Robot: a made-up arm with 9 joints.
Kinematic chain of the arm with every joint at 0, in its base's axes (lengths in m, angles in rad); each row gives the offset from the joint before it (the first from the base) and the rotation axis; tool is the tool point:
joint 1: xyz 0 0 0.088 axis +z
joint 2: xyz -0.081 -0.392 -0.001 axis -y
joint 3: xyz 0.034 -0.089 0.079 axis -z
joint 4: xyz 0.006 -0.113 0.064 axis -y
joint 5: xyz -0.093 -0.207 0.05 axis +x
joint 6: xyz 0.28 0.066 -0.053 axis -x
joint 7: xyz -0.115 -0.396 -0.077 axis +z
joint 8: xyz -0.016 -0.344 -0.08 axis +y
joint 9: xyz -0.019 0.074 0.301 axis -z
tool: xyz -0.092 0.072 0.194
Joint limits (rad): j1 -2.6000..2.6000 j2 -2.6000..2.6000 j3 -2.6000..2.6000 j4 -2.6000..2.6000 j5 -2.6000..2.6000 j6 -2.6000..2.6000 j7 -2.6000..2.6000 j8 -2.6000..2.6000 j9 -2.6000..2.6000
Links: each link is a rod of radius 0.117 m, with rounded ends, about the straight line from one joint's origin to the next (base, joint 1, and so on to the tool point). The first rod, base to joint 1, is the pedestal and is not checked.
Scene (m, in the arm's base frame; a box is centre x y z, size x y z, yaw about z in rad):
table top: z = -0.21
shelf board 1: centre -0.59 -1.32 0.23 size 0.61 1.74 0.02 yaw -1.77
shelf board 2: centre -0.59 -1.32 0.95 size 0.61 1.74 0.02 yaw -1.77
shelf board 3: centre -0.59 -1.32 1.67 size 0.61 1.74 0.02 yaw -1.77
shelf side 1: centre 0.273 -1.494 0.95 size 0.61 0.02 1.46 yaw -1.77
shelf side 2: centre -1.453 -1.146 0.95 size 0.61 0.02 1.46 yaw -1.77
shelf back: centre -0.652 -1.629 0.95 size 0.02 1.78 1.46 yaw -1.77
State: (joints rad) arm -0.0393 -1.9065 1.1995 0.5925 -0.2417 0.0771 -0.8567 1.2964 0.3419
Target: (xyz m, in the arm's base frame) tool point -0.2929 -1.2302 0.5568
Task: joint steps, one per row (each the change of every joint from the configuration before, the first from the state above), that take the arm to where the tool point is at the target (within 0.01 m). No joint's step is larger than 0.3 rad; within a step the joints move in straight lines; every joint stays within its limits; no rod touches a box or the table.
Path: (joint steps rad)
1: -0.1810 0.0060 0.0452 0.0106 0.0097 0.0884 -0.0997 -0.2691 -0.0140
2: -0.1809 0.0061 0.0453 0.0106 0.0098 0.0883 -0.0998 -0.2691 -0.0140
3: -0.1810 0.0060 0.0452 0.0107 0.0097 0.0884 -0.0997 -0.2691 -0.0141
4: -0.1810 0.0060 0.0452 0.0106 0.0097 0.0884 -0.0998 -0.2691 -0.0140
5: -0.0281 -0.0418 -0.1159 -0.0390 0.0135 -0.1264 0.1859 0.2686 0.0280
6: -0.0282 -0.0418 -0.1159 -0.0389 0.0134 -0.1264 0.1859 0.2687 0.0279
7: -0.0282 -0.0418 -0.1160 -0.0389 0.0135 -0.1263 0.1859 0.2686 0.0280

